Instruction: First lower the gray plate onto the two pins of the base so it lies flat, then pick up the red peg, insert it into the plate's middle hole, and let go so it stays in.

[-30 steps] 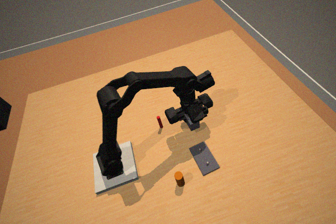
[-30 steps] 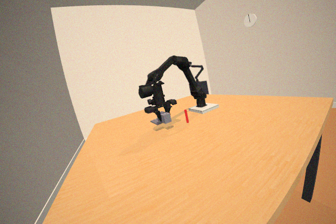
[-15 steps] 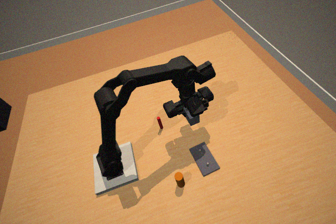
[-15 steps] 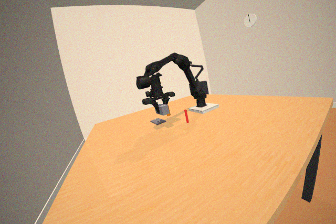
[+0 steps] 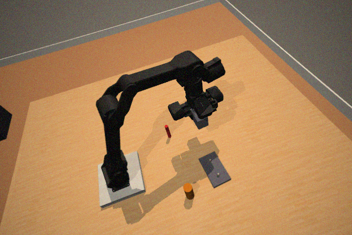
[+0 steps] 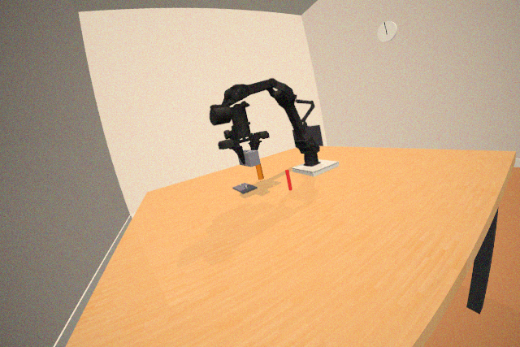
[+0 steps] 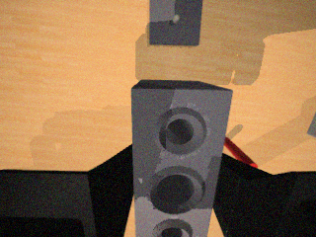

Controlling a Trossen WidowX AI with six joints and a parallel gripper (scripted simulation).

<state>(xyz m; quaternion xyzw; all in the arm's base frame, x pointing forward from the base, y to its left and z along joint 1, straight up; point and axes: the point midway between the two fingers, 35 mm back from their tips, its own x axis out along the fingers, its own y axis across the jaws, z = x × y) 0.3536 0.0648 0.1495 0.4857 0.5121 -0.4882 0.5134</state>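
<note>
The dark flat base is 150 mm to the right of my gripper tip, 130 mm below it and 10 mm behind it. The rest, counted from my gripper tip: orange cylinder: 200 mm to the right, 130 mm behind, 100 mm below; red peg: 120 mm behind, 100 mm below, 50 mm to the left; gray plate: 30 mm above.
</note>
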